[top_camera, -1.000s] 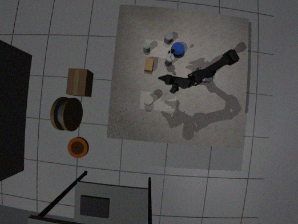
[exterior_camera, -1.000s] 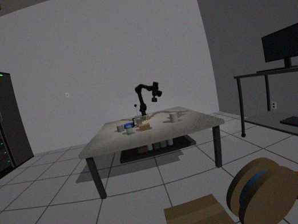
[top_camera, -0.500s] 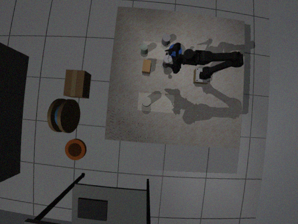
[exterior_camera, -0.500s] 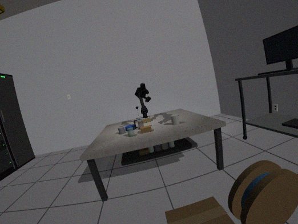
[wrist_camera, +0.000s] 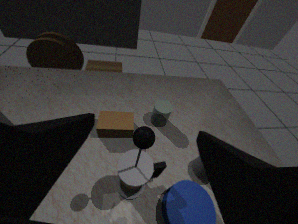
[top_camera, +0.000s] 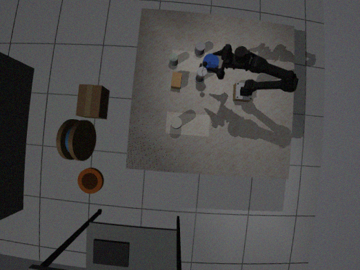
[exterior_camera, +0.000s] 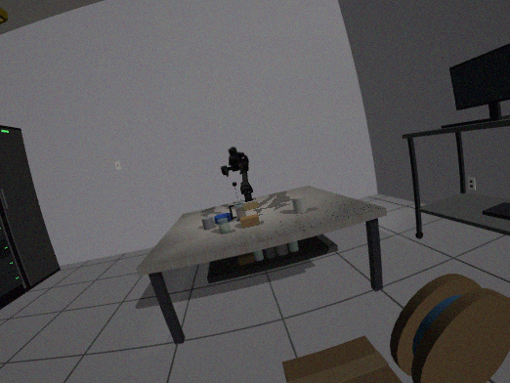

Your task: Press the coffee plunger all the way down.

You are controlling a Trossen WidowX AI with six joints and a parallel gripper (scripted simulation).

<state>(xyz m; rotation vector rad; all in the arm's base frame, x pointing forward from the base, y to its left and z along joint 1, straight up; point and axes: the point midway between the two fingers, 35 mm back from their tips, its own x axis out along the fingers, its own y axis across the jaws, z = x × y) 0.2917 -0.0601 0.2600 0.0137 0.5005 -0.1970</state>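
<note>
My gripper tip is now 20 mm short of the coffee press, 20 mm to the left of it and 180 mm above it. Also, from my gripper tip: blue-topped object: 50 mm behind, 140 mm to the right, 280 mm below.
</note>
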